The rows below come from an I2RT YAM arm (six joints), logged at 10 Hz.
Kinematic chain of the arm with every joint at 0, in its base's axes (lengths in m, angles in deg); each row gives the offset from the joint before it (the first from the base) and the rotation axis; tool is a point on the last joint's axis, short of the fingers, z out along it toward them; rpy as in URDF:
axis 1: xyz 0 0 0.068 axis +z
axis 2: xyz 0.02 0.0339 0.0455 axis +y
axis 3: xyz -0.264 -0.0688 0 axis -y
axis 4: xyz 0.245 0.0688 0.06 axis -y
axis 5: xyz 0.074 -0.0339 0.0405 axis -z
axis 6: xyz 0.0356 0 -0.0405 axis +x
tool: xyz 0 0 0 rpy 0 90 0
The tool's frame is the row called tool.
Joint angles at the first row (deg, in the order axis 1, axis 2, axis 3, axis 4, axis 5, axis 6):
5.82 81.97 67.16 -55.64 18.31 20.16
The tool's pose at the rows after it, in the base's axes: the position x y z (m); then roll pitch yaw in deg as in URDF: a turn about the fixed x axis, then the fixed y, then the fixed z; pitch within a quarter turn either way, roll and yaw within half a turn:
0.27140, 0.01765, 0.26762, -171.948, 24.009, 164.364
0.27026, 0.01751, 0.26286, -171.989, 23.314, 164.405
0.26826, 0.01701, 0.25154, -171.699, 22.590, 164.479
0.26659, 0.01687, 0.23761, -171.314, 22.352, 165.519
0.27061, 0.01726, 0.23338, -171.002, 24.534, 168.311
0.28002, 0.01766, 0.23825, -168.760, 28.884, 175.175
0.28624, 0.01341, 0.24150, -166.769, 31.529, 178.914
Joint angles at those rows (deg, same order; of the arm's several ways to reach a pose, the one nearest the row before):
5.80 81.97 66.98 -55.31 16.12 20.34
5.76 82.00 66.02 -54.96 15.81 20.34
5.69 82.00 63.55 -53.26 15.79 20.32
5.69 82.00 60.38 -50.17 15.75 19.35
5.69 82.00 59.00 -46.02 15.77 16.40
5.63 81.91 59.05 -40.51 16.12 9.52
4.67 81.91 59.05 -36.91 16.19 5.10

